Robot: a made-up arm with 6 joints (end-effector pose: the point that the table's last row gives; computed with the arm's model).
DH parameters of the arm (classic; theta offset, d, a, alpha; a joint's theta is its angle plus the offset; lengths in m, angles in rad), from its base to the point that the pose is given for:
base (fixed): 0 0 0 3.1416
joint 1: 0 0.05 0.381 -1.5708
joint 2: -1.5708 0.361 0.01 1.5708
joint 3: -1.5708 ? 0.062 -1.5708
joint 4: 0 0.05 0.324 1.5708
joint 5: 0 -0.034 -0.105 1.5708
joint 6: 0.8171 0 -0.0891 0
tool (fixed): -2.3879 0.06 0 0
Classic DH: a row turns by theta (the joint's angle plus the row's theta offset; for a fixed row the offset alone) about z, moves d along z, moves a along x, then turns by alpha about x.
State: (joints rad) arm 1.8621 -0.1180 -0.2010 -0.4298 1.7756 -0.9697
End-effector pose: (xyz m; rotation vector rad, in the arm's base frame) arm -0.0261 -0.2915 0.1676 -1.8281 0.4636 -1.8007
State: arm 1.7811 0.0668 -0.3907 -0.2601 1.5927 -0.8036
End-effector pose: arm -0.0724 -0.3258 0.2394 -1.5078 0.3882 -2.0657
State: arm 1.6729 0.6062 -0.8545 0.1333 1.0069 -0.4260
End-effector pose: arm -0.2838 -0.2836 0.2999 -0.4815 -0.4103 -2.1660
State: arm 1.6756 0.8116 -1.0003 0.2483 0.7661 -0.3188
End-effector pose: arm -0.3456 -0.2586 0.2670 -0.1989 -0.7792 -1.9596
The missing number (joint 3, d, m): -0.038
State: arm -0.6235 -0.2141 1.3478 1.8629 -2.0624 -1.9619
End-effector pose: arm 0.9212 -0.0237 -0.1928 1.8023 0.0234 -0.7823
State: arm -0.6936 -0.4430 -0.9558 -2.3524 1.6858 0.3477
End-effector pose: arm 0.3654 -0.3562 0.0229 0.1403 -2.0640 1.2739
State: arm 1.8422 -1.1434 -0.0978 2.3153 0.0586 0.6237
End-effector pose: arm -0.6253 -0.2595 -0.1546 -0.2804 -1.5451 2.2520
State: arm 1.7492 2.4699 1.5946 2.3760 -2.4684 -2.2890
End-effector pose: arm -0.5189 0.0792 0.0311 -0.3952 -1.5674 1.1436
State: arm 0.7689 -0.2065 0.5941 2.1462 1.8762 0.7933
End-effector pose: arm 0.1277 -0.9093 0.0440 0.0278 2.2024 -1.9181
